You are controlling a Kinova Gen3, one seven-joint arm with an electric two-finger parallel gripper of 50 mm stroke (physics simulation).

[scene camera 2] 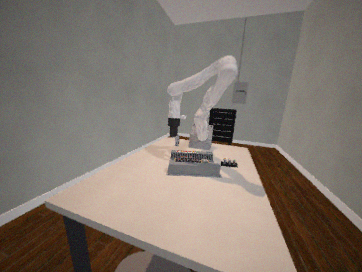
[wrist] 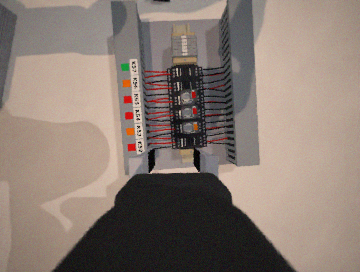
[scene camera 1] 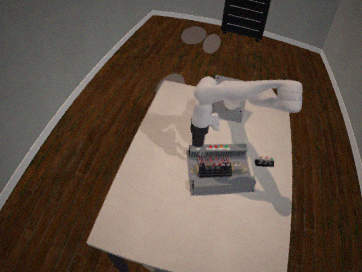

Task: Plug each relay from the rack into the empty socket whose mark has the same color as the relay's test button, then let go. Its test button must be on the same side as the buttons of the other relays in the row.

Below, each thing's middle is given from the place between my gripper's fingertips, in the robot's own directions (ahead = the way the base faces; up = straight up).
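Labels:
Panel (wrist: 157, 34): from my hand, 30 mm ahead, 110 mm to the left, 130 mm below.

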